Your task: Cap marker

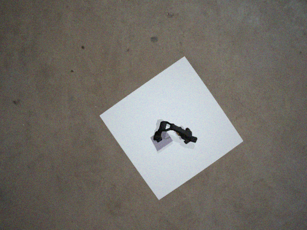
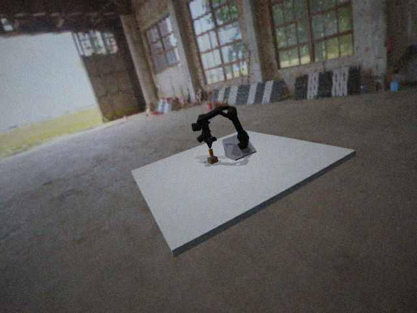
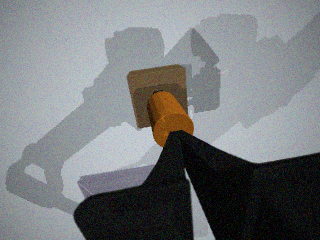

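My gripper tip is 3 cm above the orange cap. The rest, counted from my gripper tip: holder block (10 cm below).
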